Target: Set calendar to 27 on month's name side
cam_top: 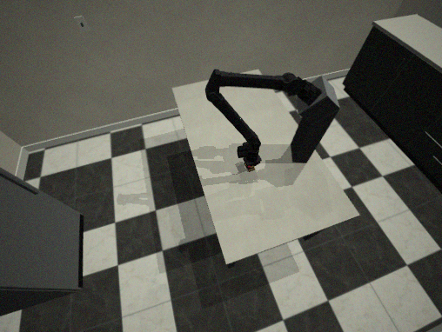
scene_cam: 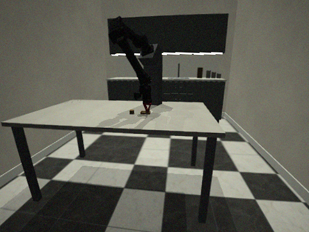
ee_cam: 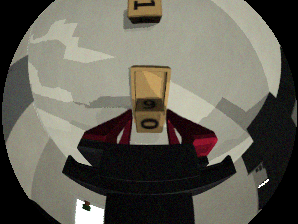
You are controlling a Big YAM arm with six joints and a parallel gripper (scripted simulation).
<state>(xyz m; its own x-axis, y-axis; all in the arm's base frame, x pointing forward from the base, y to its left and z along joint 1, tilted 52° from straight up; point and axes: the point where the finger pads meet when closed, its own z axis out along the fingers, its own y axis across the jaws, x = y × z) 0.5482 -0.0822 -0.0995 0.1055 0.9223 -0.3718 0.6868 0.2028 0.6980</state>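
Right now my hand is 20 mm to the left of the wooden tray and 20 mm above it.
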